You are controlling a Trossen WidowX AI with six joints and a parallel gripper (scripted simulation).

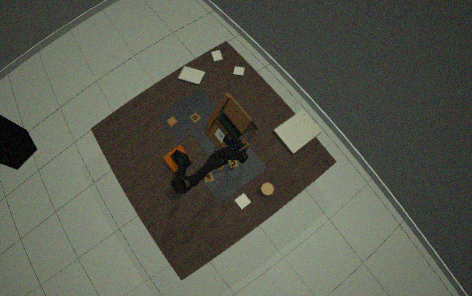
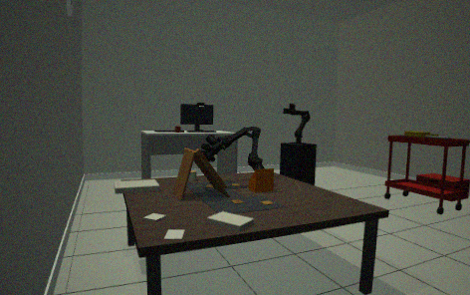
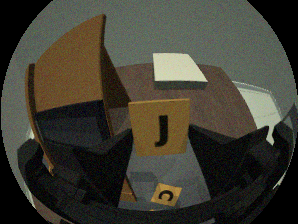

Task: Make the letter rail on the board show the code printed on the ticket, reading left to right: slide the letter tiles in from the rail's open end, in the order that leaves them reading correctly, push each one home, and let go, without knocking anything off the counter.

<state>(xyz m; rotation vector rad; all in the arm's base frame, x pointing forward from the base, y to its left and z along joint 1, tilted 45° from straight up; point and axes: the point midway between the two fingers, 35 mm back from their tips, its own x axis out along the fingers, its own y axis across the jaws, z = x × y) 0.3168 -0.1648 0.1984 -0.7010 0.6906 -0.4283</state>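
The white ticket lies 180 mm to the left of my gripper tip, 90 mm below it and 40 mm behind it. Also, from my gripper tip: tan letter tile: right at my gripper tip; white slab: 370 mm ahead, 160 mm to the right, 150 mm below; white pad: 710 mm to the left, 160 mm below, 160 mm ahead.
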